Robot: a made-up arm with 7 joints. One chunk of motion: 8 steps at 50 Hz.
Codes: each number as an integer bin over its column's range. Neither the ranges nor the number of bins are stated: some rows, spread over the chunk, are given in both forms.
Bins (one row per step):
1: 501 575 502 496 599 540 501
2: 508 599 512 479 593 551 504
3: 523 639 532 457 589 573 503
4: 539 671 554 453 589 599 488
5: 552 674 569 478 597 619 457
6: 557 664 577 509 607 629 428
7: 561 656 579 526 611 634 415
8: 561 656 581 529 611 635 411
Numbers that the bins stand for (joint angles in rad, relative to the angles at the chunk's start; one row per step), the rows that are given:
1: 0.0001 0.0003 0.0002 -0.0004 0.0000 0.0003 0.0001
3: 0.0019 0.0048 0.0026 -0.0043 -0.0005 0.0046 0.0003
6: 0.0046 0.0065 0.0062 0.0010 0.0004 0.0119 -0.0057
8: 0.0049 0.0060 0.0065 0.0030 0.0006 0.0126 -0.0071
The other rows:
2: 0.0007 0.0020 0.0010 -0.0021 -0.0003 0.0017 0.0004
4: 0.0032 0.0070 0.0044 -0.0047 -0.0005 0.0079 -0.0009
5: 0.0042 0.0072 0.0056 -0.0022 -0.0001 0.0106 -0.0034
7: 0.0049 0.0060 0.0064 0.0027 0.0006 0.0125 -0.0068

